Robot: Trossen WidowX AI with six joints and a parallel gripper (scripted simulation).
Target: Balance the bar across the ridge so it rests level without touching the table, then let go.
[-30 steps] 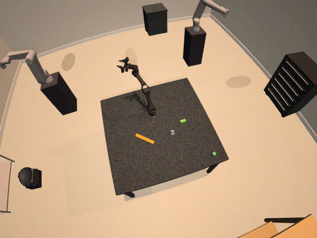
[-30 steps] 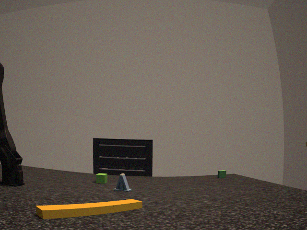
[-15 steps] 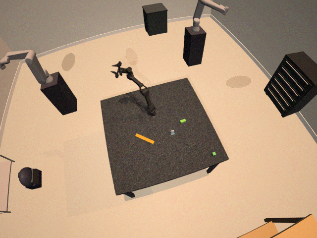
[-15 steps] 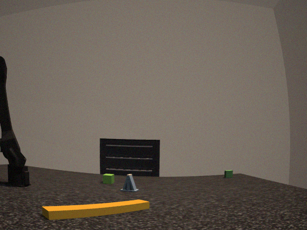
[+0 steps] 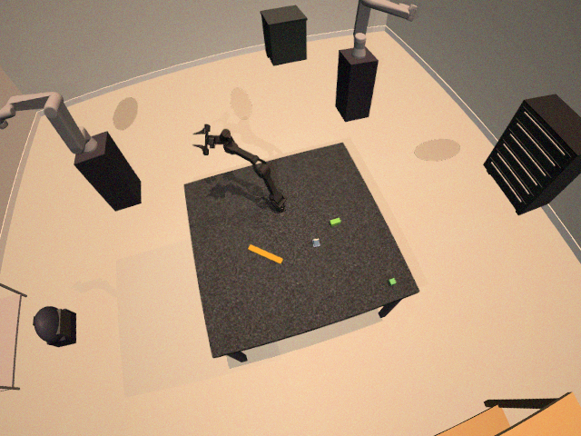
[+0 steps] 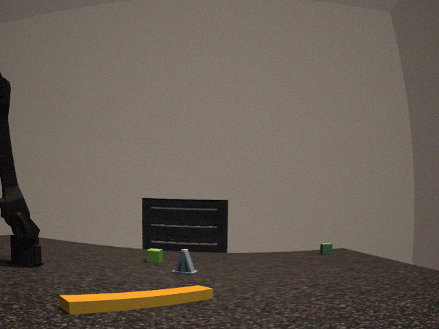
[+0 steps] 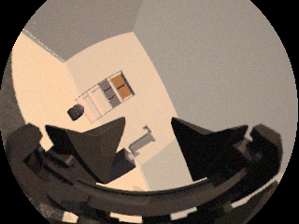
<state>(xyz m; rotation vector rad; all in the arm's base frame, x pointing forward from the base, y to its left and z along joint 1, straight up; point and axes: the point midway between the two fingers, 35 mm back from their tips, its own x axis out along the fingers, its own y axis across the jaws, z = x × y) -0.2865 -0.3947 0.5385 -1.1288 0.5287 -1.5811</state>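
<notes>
Right now the yellow bar is 60 cm ahead of my gripper tip, 54 cm below it and 24 cm to the left of it. From my gripper tip the other things lie so: green cube: 103 cm ahead, 93 cm to the left, 54 cm below.
</notes>
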